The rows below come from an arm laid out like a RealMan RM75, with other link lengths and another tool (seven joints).
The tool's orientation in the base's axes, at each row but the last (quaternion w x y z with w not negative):
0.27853, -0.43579, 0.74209, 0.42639
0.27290, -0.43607, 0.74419, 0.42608
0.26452, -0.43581, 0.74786, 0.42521
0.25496, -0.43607, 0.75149, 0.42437
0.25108, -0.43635, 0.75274, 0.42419
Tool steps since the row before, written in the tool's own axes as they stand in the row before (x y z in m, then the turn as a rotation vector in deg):
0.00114, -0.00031, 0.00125, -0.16, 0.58, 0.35
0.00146, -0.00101, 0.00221, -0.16, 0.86, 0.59
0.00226, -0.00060, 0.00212, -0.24, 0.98, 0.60
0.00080, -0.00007, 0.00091, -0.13, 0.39, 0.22
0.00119, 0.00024, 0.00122, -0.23, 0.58, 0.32
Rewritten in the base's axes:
-0.00020, 0.00055, -0.00162, -0.42, 0.52, 0.18
0.00028, 0.00106, -0.00261, -0.66, 0.80, 0.18
-0.00051, 0.00072, -0.00303, -0.73, 0.88, 0.28
-0.00032, 0.00041, -0.00110, -0.27, 0.35, 0.15
-0.00079, 0.00058, -0.00142, -0.39, 0.53, 0.25

